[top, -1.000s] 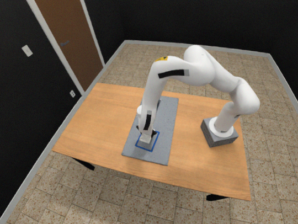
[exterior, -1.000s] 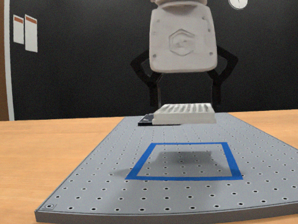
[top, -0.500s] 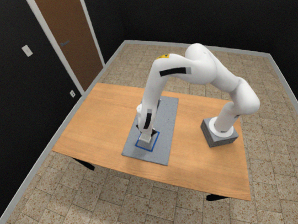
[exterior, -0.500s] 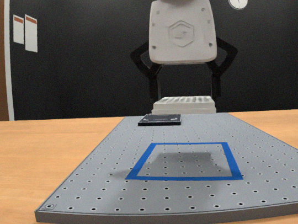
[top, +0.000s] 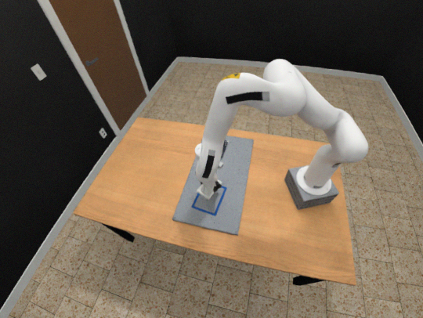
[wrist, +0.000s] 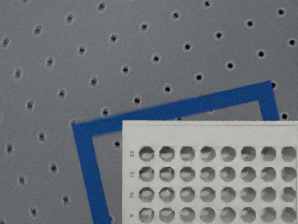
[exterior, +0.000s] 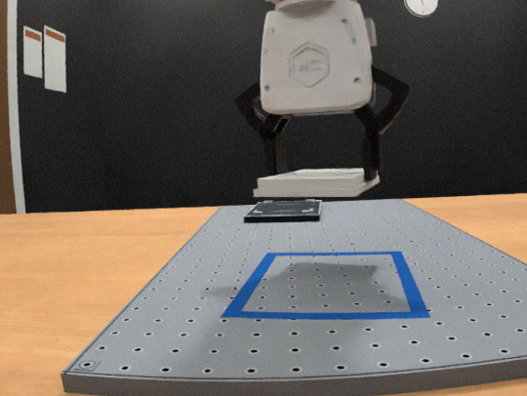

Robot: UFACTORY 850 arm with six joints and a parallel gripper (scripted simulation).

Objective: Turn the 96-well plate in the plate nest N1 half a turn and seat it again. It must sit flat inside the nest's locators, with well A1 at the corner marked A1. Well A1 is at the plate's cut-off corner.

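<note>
Now: hand 30 mm past the plate nest N1, 360 mm to the left of it and 90 mm above it. Round my hand: white 96-well plate: 10 mm below.
</note>
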